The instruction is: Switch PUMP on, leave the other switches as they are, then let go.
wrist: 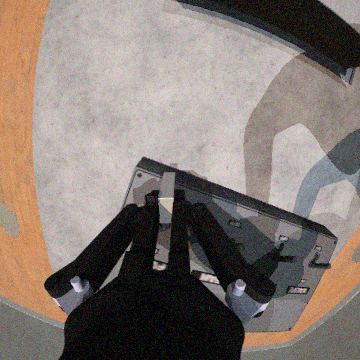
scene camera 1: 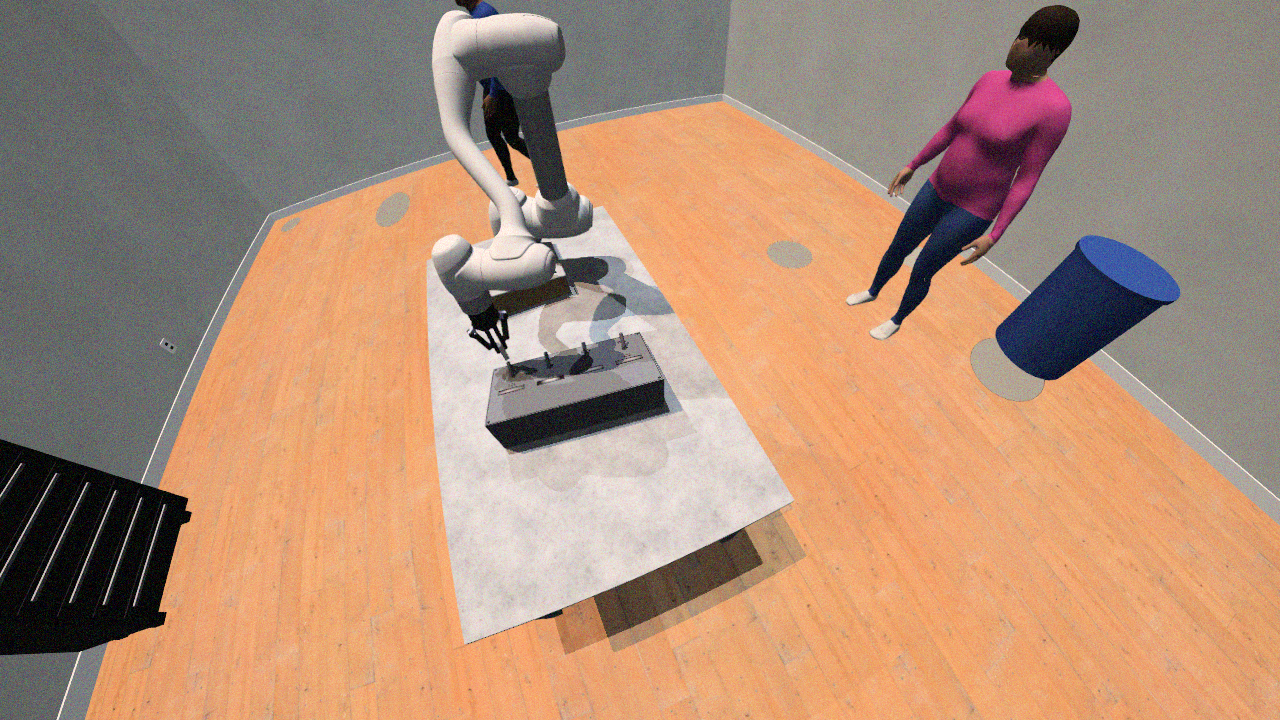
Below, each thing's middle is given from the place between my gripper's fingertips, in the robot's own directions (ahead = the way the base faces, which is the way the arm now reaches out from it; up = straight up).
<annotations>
The grey switch box [scene camera 1: 537, 401] lies 20 cm to the left of my hand, 14 cm ahead of it and 2 cm below it.
</annotations>
